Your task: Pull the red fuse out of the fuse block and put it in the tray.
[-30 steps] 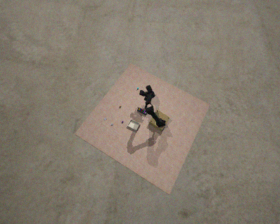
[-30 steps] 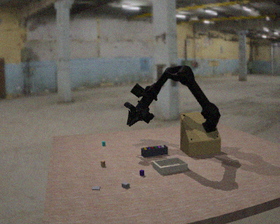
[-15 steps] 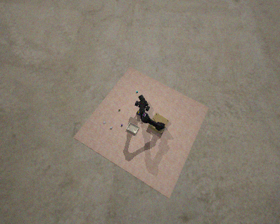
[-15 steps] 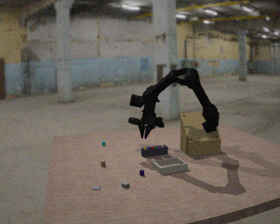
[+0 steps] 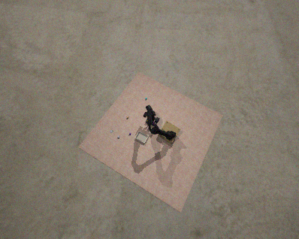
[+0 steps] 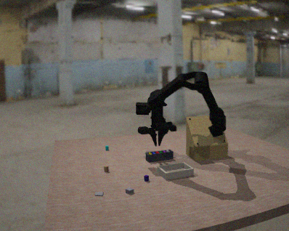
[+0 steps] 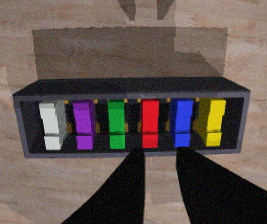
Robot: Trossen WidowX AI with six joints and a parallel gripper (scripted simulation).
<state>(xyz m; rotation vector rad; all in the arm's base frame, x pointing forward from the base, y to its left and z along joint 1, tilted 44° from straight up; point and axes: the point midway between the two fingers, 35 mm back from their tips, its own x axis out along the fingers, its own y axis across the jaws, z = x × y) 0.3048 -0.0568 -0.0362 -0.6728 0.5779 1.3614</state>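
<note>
Right now the red fuse is 5 cm below my gripper tip. Round my gripper tip: green fuse: 5 cm below, 2 cm behind; yellow fuse: 5 cm below, 4 cm ahead; blue fuse: 5 cm below, 2 cm ahead.
</note>
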